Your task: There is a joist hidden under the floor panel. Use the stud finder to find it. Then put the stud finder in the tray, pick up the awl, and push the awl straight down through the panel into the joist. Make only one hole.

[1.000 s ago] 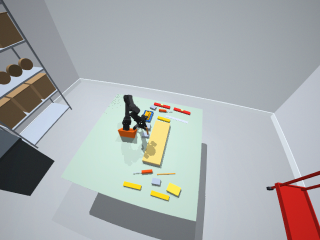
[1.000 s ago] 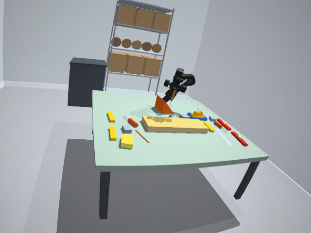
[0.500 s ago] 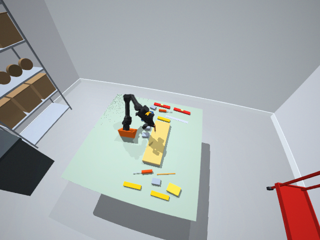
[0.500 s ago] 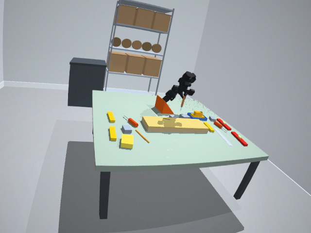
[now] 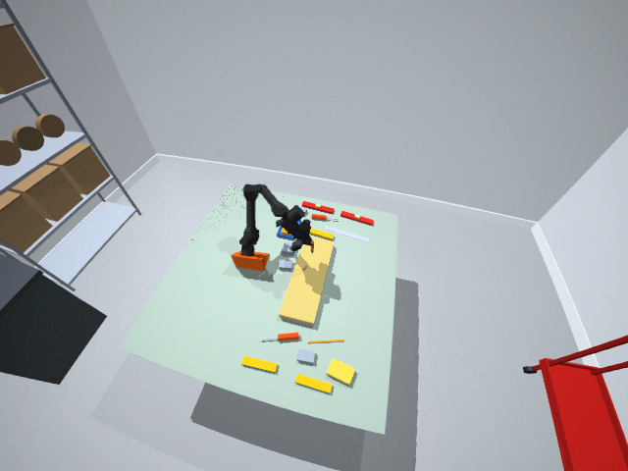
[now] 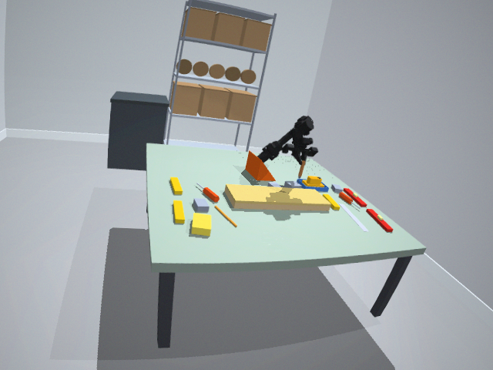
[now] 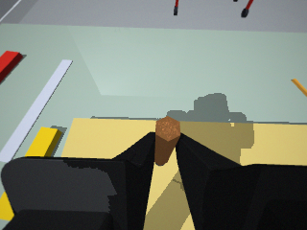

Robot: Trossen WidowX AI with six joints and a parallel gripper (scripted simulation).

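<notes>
Right now the orange-handled awl is 5 cm below my gripper tip. The rest, counted from my gripper tip: stud finder 22 cm behind, 25 cm to the left, 15 cm below; then blue tray 22 cm behind, 23 cm to the left, 19 cm below; then square light 22 cm behind, 26 cm to the left, 14 cm below.
</notes>
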